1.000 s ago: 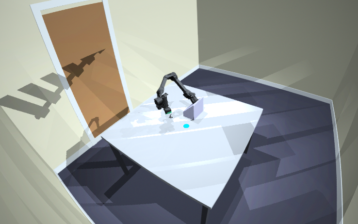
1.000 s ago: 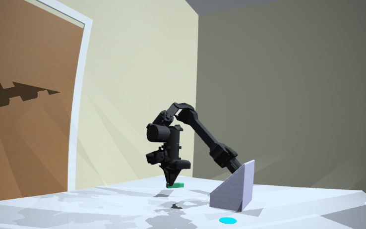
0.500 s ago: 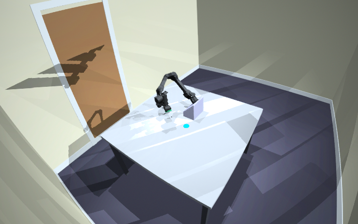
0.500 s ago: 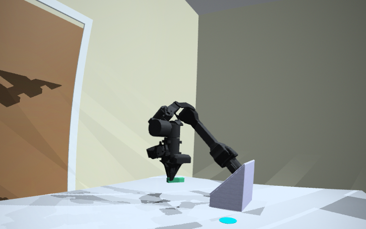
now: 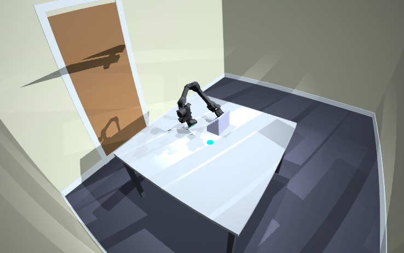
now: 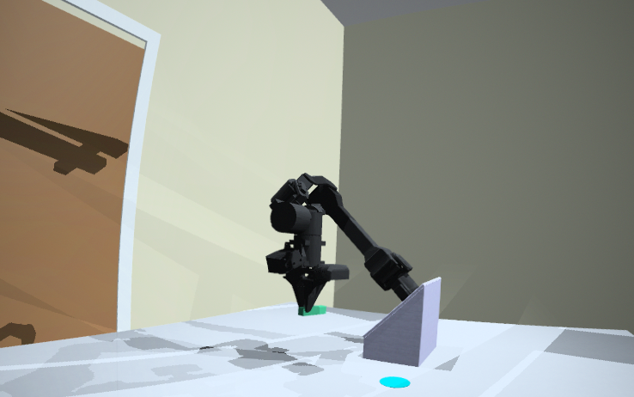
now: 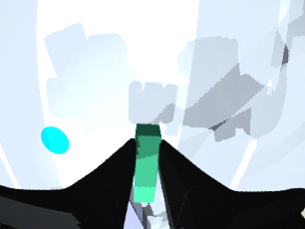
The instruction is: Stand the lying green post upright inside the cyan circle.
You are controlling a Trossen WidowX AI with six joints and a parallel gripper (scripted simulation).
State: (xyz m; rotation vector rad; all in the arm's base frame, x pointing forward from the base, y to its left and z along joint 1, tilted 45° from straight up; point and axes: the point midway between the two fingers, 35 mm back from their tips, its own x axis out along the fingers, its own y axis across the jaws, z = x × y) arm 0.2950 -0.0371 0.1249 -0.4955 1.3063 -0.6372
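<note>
My gripper tip is 2 cm past the green post. The rest, counted from my gripper tip: cyan circle: 18 cm to the left, 13 cm below, 6 cm behind.
</note>
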